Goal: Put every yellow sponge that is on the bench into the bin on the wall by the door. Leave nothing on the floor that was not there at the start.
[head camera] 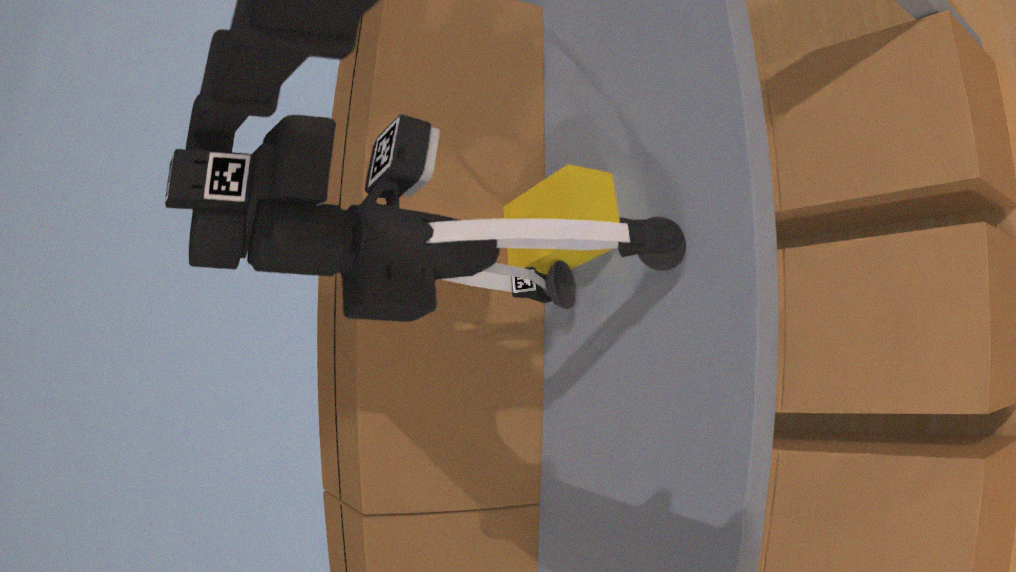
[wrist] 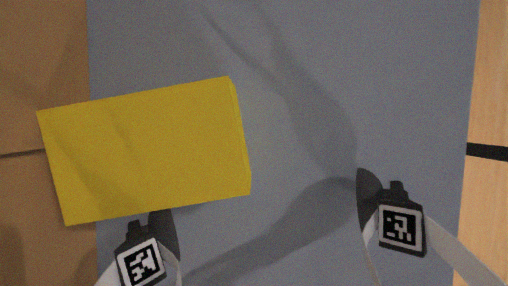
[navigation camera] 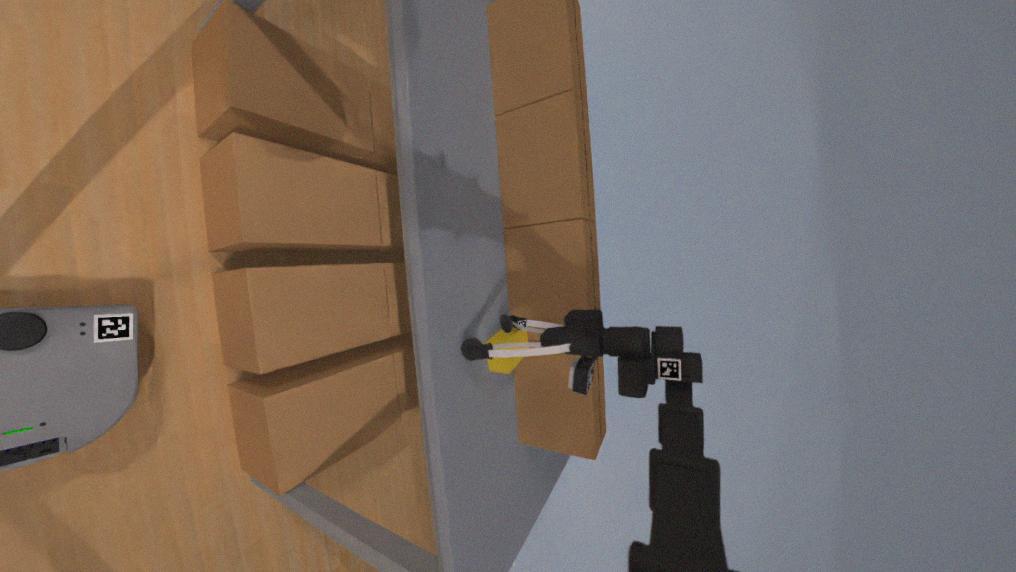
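Pixels of known places: gripper, fingertip midpoint: (head camera: 627, 267) (wrist: 264, 205) (navigation camera: 482, 334); robot's base, link origin: (navigation camera: 17, 329).
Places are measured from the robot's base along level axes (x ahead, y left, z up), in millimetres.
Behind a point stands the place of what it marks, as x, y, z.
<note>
A yellow sponge (head camera: 568, 198) @[-75, -529, 959] (navigation camera: 504, 365) @[-86, -526, 951] (wrist: 150, 150) @[-60, -567, 959] is at the grey bench (head camera: 639, 426) @[98, -474, 914] (navigation camera: 469, 440) @[-211, -457, 914] (wrist: 300, 30) @[-144, -492, 914], beside the brown boxes along its wall side. In the wrist view its left end overlaps a box edge; whether it touches the box I cannot tell. My gripper (head camera: 611, 263) @[-25, -502, 918] (navigation camera: 490, 336) @[-25, -502, 918] (wrist: 264, 205) @[-25, -502, 918] is open and points down over the bench. In the wrist view, the left fingertip is just below the sponge's lower edge and the right fingertip is well to the right. The sponge is not between the fingers. The bin and door do not show.
A row of brown boxes (head camera: 447, 440) (navigation camera: 540, 163) (wrist: 40, 50) runs along the wall (head camera: 142, 426) @[276, -1263, 1283] (navigation camera: 746, 177) @[421, -1249, 1488]. Several brown blocks (head camera: 881, 319) @[8, -584, 270] (navigation camera: 312, 312) @[10, -524, 269] stand on the bench's other side. My grey base (navigation camera: 71, 383) @[-114, -68, 160] is on the wooden floor (navigation camera: 184, 511) @[-563, -271, 0].
</note>
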